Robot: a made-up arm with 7 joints.
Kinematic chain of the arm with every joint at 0, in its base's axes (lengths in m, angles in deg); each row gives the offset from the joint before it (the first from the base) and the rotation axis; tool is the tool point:
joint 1: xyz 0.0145 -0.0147 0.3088 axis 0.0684 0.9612 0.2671
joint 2: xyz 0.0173 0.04 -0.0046 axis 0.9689 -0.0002 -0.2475
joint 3: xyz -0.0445 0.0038 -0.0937 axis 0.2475 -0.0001 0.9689
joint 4: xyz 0.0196 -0.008 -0.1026 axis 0.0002 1 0
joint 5: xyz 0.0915 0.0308 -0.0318 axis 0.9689 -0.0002 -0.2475
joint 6: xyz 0.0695 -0.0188 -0.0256 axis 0.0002 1 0
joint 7: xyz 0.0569 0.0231 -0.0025 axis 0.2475 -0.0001 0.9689
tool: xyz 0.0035 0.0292 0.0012
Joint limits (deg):
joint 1: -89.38..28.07
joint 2: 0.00..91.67
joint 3: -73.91..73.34
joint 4: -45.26..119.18
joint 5: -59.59..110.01
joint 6: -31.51..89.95
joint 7: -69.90..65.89
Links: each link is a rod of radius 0.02 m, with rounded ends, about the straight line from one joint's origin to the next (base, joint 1, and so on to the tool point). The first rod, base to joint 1, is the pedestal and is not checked.
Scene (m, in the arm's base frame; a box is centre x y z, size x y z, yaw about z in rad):
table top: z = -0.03
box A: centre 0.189 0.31 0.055 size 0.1 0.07 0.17 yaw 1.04
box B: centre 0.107 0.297 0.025 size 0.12 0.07 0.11 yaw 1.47
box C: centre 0.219 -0.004 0 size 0.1 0.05 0.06 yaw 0.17
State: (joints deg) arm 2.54 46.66 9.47 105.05 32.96 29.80 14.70
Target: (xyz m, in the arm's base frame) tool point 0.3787 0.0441 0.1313
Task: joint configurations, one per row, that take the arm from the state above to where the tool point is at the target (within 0.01 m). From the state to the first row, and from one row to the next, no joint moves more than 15 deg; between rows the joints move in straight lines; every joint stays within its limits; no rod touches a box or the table.
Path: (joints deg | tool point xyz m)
1: -10.13 55.66 10.71 97.08 31.34 28.80 11.80 | 0.0149 0.4059 0.1263
2: -22.81 64.66 11.96 89.11 29.73 27.80 8.91 | 0.1010 0.4295 0.1953
3: -35.48 73.67 13.20 81.13 28.11 26.80 6.01 | 0.1539 0.4354 0.2905
4: -48.15 82.67 14.44 73.16 26.50 25.80 3.12 | 0.1644 0.4257 0.3959
5: -60.83 91.67 15.69 65.19 24.88 24.80 0.22 | 0.1309 0.4037 0.4933
6: -66.46 77.50 18.17 59.05 20.16 29.39 8.29 | 0.1990 0.3902 0.4503
7: -72.10 63.34 20.65 52.92 15.44 33.98 16.35 | 0.2655 0.3540 0.4198
8: -77.73 49.17 23.13 46.78 10.72 38.57 24.42 | 0.3238 0.2981 0.4035
9: -83.37 35.01 25.61 40.65 5.99 43.15 32.49 | 0.3681 0.2272 0.4008
10: -70.48 28.12 12.76 41.12 18.27 33.88 30.89 | 0.4013 0.1758 0.3234
11: -57.59 21.22 -0.09 41.59 30.55 24.60 29.29 | 0.4080 0.1141 0.2293
12: -44.70 14.33 -12.95 42.06 42.82 15.33 27.69 | 0.3787 0.0441 0.1313

